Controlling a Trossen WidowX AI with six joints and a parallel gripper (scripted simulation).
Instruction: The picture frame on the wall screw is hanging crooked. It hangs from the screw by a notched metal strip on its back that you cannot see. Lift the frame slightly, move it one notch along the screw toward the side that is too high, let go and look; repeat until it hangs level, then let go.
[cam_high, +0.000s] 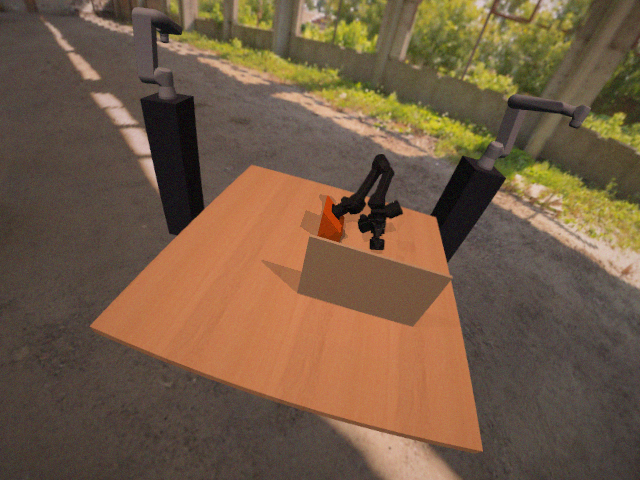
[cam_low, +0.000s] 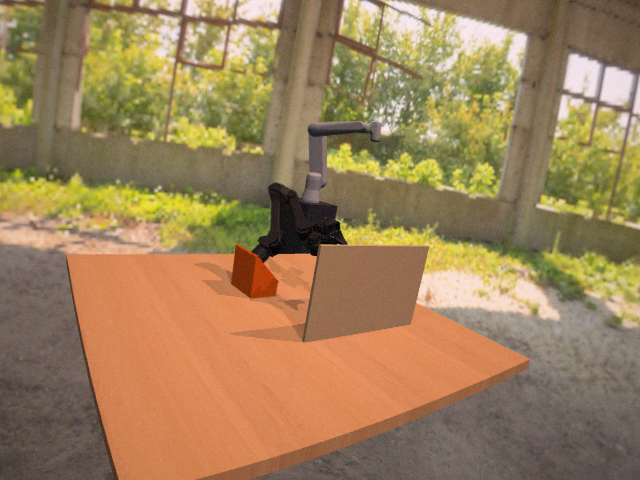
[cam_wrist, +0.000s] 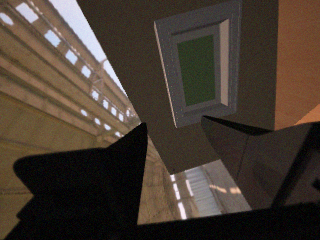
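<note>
Now: the picture frame 130 mm ahead of my gripper tip, 30 mm to the right of it and 80 mm below it. The rest, counted from my gripper tip: wall panel (140 mm ahead, 20 mm to the right, 80 mm below).
</note>
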